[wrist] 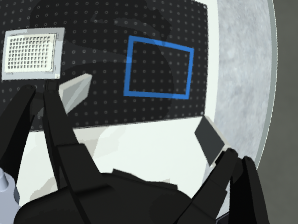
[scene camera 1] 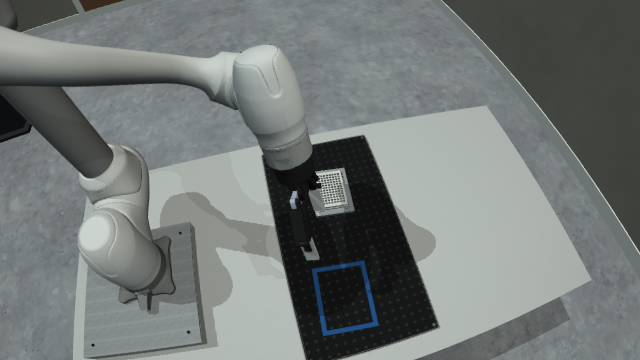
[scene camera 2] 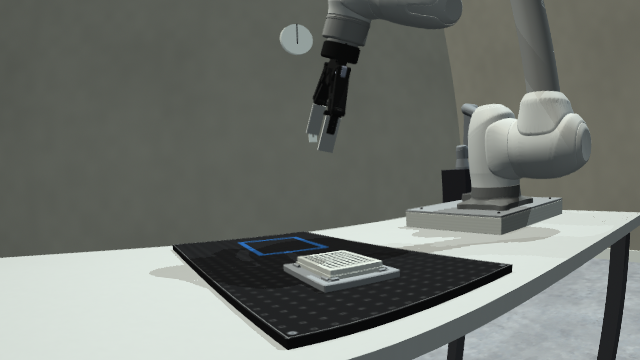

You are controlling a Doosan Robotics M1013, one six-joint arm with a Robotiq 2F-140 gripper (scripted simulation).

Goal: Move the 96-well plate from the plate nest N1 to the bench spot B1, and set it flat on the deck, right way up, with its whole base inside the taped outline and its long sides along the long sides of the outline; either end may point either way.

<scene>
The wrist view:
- gripper: 145, 105
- white 96-well plate: 31, 41
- grey plate nest N1: 59, 42
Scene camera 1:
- gripper: 316, 232
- white 96-well plate: 333, 193
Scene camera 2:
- gripper: 318, 141
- white 96-well plate: 322, 264
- grey plate nest N1: 302, 274
</scene>
